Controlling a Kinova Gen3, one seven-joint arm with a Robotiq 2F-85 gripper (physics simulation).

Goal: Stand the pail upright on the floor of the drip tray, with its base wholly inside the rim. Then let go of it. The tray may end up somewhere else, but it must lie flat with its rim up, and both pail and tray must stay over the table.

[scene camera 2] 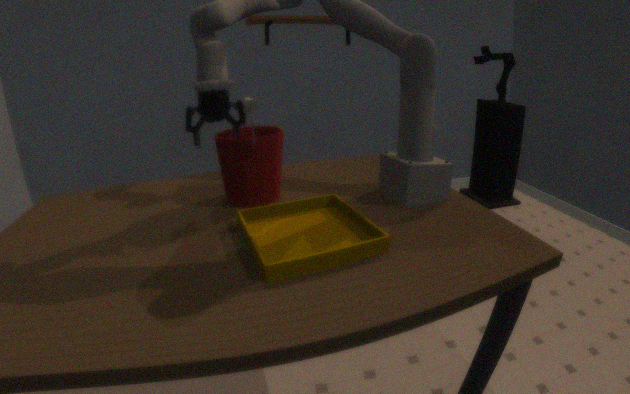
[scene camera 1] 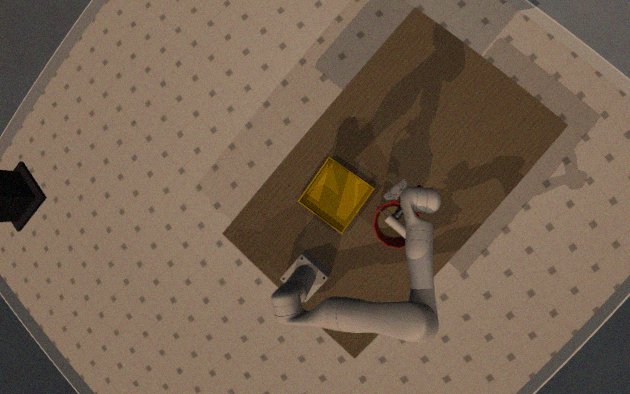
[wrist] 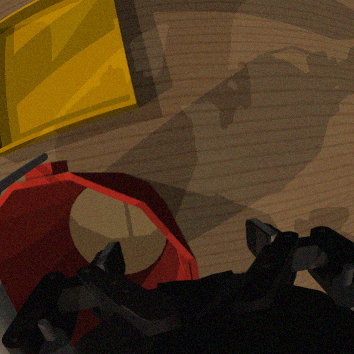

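Seen in the pictures: gripper, between the fingertips: (scene camera 2: 217,144) (wrist: 184,245); arm's base, origin of its link: (scene camera 2: 413,157) (scene camera 1: 304,275).
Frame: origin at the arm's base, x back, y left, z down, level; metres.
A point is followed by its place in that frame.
The red pail (scene camera 1: 384,240) @[x -0.340, y -0.104, z -0.027 m] (scene camera 2: 252,167) @[x -0.412, y -0.006, z -0.001 m] (wrist: 30,240) @[x -0.341, y -0.070, z -0.004 m] stands upright on the table beside the yellow tray, outside it. Its handle is raised, with a white grip (scene camera 1: 395,226) @[x -0.405, y -0.076, z -0.159 m] (scene camera 2: 249,104) @[x -0.411, y -0.034, z -0.149 m] above the opening. The yellow drip tray (scene camera 1: 337,195) @[x -0.319, y 0.158, z 0.101 m] (scene camera 2: 310,232) @[x -0.305, y 0.150, z 0.101 m] (wrist: 75,65) @[x -0.363, y 0.142, z 0.101 m] lies flat, rim up, with no object in it. My gripper (scene camera 2: 217,139) @[x -0.496, y -0.051, z -0.055 m] (wrist: 184,245) @[x -0.496, y -0.051, z -0.055 m] is open and points down near the height of the pail's rim. In the wrist view, one finger overlaps the pail's opening and the other shows outside the rim over the table. Whether a finger touches the pail is unclear.
The brown table (scene camera 1: 480,115) @[x -0.994, y -0.010, z 0.105 m] (scene camera 2: 450,280) @[x -0.106, y 0.382, z 0.105 m] (wrist: 280,165) @[x -0.653, y -0.017, z 0.105 m] bears both things. My arm's base (scene camera 1: 320,280) @[x -0.036, y -0.057, z 0.000 m] (scene camera 2: 415,180) @[x -0.029, y 0.073, z 0.036 m] stands on it, near the tray. A dark pedestal (scene camera 2: 497,150) with a small arm stands beyond the table, and a wall shelf (scene camera 2: 300,20) hangs behind.
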